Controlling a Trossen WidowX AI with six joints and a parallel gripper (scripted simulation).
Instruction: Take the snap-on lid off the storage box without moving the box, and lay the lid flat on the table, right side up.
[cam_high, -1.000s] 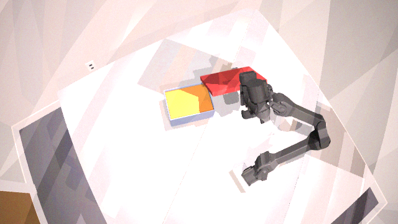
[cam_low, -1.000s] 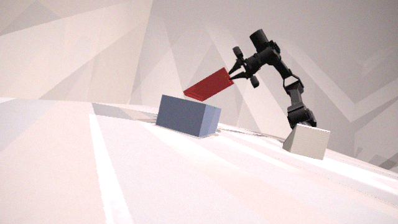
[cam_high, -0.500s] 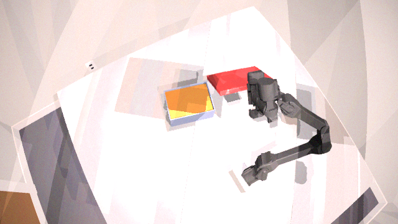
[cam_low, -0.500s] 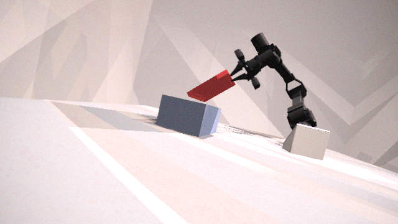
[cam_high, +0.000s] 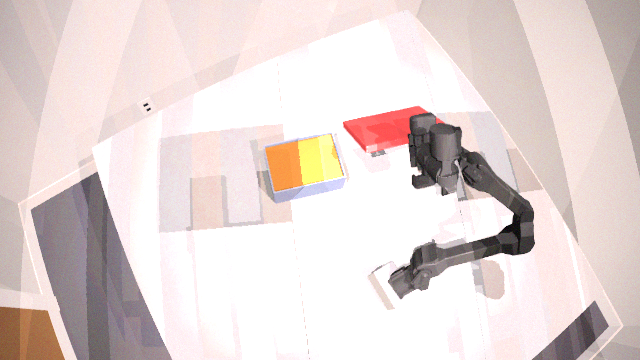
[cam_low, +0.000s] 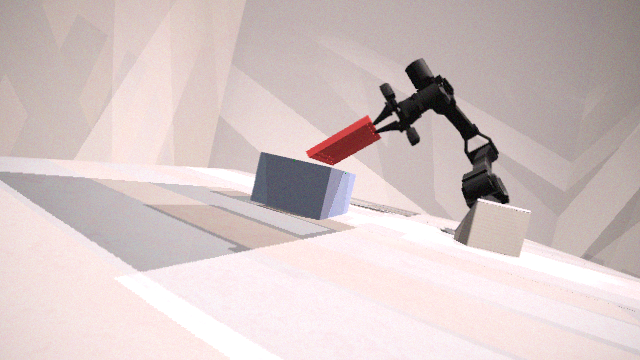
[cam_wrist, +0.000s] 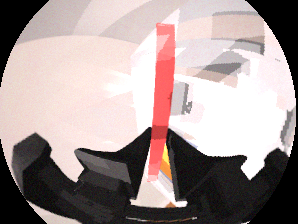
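Right now the red lid is 6 cm ahead of my gripper tip, 5 cm below it and 2 cm to the right of it. Round my gripper tip: blue-grey storage box (22 cm to the left, 19 cm below, 14 cm ahead).
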